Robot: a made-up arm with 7 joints.
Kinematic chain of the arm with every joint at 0, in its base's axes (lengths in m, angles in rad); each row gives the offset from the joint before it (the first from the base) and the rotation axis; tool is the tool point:
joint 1: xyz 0 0 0.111 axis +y
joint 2: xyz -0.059 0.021 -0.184 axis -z
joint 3: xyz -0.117 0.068 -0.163 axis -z
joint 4: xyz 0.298 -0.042 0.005 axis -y
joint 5: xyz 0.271 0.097 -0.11 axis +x
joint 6: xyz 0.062 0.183 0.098 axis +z
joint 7: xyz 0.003 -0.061 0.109 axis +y
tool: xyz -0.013 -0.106 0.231
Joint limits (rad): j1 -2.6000..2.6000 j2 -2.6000..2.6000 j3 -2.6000..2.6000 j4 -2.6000..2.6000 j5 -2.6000..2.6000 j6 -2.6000..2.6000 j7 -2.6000..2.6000
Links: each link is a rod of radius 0.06 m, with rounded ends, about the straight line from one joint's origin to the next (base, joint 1, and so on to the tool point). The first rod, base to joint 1, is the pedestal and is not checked.
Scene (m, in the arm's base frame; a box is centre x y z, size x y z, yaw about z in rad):
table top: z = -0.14
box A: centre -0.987 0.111 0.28 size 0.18 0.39 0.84 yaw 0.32
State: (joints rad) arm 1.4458 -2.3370 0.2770 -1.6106 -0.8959 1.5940 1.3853
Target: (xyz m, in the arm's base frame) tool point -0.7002 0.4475 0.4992
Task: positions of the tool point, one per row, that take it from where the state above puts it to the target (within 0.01 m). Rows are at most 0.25 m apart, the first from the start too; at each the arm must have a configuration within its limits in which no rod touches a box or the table.
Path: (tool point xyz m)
1: -0.8133 -0.2386 0.6719
2: -0.7157 -0.1232 0.8142
3: -0.6021 -0.0060 0.9155
4: -0.4870 0.1072 0.9771
5: -0.3830 0.2108 1.0055
6: -0.5408 0.2797 0.8831
7: -0.6525 0.3633 0.7099
8: -0.7002 0.4475 0.4992

